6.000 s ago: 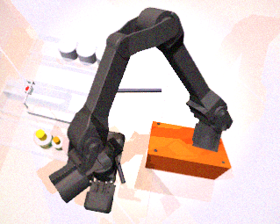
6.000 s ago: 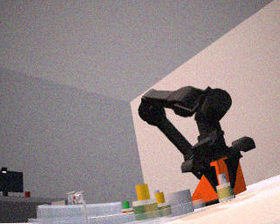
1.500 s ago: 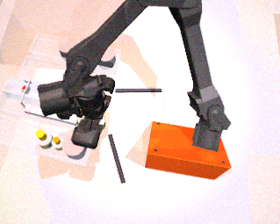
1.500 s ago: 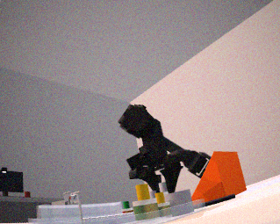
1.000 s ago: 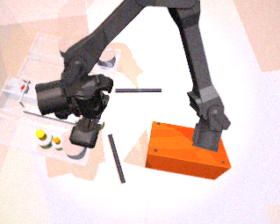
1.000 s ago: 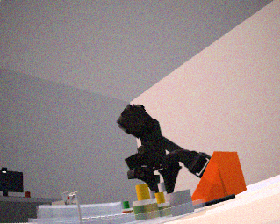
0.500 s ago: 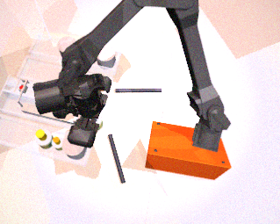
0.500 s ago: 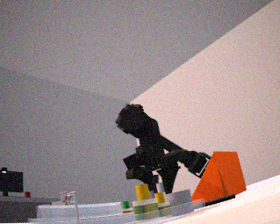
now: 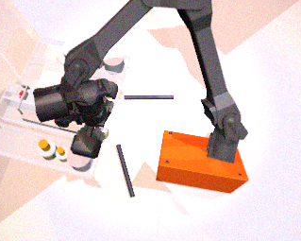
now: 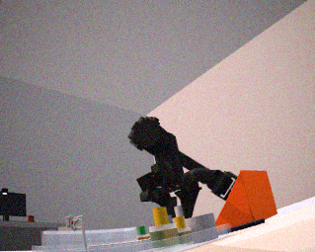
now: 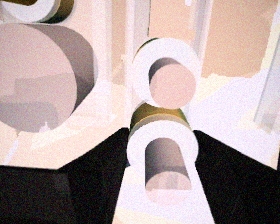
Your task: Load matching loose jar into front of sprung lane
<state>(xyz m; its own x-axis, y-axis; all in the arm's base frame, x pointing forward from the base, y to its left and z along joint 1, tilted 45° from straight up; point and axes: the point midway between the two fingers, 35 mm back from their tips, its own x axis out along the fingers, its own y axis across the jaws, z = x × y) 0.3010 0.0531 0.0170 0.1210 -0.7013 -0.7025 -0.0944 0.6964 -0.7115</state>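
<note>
Now: gripper tip 160 mm short of the lane, 10 mm to the left of it and 30 mm above it.
</note>
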